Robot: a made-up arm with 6 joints. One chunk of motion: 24 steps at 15 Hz.
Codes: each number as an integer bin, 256 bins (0 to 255) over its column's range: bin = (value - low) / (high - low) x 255, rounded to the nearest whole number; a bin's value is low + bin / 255 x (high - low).
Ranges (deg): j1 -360.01..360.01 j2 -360.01..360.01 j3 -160..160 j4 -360.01..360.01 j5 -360.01..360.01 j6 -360.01..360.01
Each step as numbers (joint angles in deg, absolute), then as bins.
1 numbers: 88.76 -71.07 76.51 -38.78 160.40 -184.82
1 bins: 159 102 188 114 184 62
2 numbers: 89.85 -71.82 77.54 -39.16 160.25 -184.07
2 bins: 159 102 189 114 184 62
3 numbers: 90.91 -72.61 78.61 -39.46 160.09 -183.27
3 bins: 160 102 190 114 184 63
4 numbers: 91.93 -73.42 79.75 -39.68 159.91 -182.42
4 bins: 160 101 191 113 184 63
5 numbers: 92.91 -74.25 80.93 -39.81 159.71 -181.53
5 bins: 160 101 192 113 184 63
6 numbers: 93.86 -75.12 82.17 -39.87 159.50 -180.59
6 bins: 161 101 193 113 184 64
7 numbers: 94.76 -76.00 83.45 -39.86 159.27 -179.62
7 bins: 161 101 194 113 184 64
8 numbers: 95.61 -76.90 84.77 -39.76 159.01 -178.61
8 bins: 161 100 195 113 184 64
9 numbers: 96.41 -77.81 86.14 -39.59 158.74 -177.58
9 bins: 162 100 196 113 184 65
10 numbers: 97.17 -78.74 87.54 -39.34 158.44 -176.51
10 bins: 162 100 197 114 184 65
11 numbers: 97.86 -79.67 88.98 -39.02 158.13 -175.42
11 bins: 162 99 198 114 184 65
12 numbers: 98.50 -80.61 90.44 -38.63 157.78 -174.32
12 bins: 162 99 200 114 183 66
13 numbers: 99.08 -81.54 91.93 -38.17 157.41 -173.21
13 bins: 163 99 201 114 183 66
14 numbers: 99.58 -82.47 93.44 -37.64 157.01 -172.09
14 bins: 163 98 202 114 183 67
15 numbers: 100.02 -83.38 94.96 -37.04 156.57 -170.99
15 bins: 163 98 203 114 183 67
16 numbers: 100.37 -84.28 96.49 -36.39 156.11 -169.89
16 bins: 163 98 204 115 183 67
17 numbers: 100.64 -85.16 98.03 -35.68 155.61 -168.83
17 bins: 163 97 206 115 183 68
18 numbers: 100.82 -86.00 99.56 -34.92 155.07 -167.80
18 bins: 163 97 207 115 182 68
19 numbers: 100.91 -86.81 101.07 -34.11 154.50 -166.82
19 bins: 163 97 208 115 182 68
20 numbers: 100.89 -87.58 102.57 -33.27 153.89 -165.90
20 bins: 163 96 209 116 182 69
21 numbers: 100.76 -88.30 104.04 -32.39 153.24 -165.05
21 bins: 163 96 210 116 182 69
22 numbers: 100.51 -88.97 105.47 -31.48 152.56 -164.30
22 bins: 163 96 212 116 182 69
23 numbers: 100.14 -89.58 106.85 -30.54 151.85 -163.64
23 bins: 163 96 213 117 181 70
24 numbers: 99.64 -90.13 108.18 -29.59 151.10 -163.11
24 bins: 163 96 214 117 181 70
